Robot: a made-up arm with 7 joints. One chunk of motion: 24 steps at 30 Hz.
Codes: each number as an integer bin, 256 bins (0 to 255) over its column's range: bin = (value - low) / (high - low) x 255, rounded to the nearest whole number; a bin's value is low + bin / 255 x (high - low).
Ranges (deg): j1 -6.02..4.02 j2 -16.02..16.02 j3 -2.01..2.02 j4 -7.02..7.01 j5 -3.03..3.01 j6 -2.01..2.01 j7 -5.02..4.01
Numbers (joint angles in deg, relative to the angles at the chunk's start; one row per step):
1: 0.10 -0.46 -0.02 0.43 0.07 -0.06 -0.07
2: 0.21 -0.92 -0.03 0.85 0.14 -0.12 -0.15
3: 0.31 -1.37 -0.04 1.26 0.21 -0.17 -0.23
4: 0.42 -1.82 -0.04 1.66 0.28 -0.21 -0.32
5: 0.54 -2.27 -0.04 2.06 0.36 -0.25 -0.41
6: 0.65 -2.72 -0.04 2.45 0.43 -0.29 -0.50
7: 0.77 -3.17 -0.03 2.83 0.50 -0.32 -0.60
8: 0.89 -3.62 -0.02 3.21 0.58 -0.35 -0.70
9: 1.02 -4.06 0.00 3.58 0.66 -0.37 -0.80
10: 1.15 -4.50 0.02 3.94 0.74 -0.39 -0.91
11: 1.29 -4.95 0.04 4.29 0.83 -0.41 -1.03
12: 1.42 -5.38 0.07 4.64 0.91 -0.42 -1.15
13: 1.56 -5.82 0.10 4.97 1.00 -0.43 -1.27
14: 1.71 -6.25 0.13 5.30 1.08 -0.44 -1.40
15: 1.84 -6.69 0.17 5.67 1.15 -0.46 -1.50
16: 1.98 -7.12 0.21 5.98 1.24 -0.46 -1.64
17: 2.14 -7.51 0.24 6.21 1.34 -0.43 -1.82
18: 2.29 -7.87 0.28 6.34 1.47 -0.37 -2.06
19: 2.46 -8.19 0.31 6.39 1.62 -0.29 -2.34
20: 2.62 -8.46 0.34 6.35 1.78 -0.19 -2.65
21: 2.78 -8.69 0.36 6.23 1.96 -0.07 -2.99
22: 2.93 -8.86 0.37 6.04 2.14 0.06 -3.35
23: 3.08 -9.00 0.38 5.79 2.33 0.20 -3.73
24: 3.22 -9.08 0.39 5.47 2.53 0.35 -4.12
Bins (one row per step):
1: 155 124 126 135 131 124 140
2: 158 120 125 143 134 120 138
3: 161 117 125 150 137 117 135
4: 164 113 125 158 140 114 133
5: 167 109 125 165 143 112 130
6: 169 106 125 172 146 109 128
7: 172 102 125 179 149 107 125
8: 176 99 126 186 152 105 122
9: 179 95 127 193 156 104 119
10: 182 92 128 199 159 103 116
11: 186 88 130 206 163 101 113
12: 189 85 132 212 166 101 109
13: 193 81 134 218 170 100 106
14: 196 78 135 224 174 100 102
15: 200 74 138 231 176 98 99
16: 203 71 140 236 180 98 95
17: 207 68 142 240 184 100 90
18: 211 65 145 243 190 104 84
19: 215 62 147 244 196 109 76
20: 219 60 149 243 203 115 67
21: 224 58 150 241 211 123 57
22: 227 57 151 237 218 131 47
23: 231 56 151 233 226 140 36
24: 235 55 152 227 235 150 25

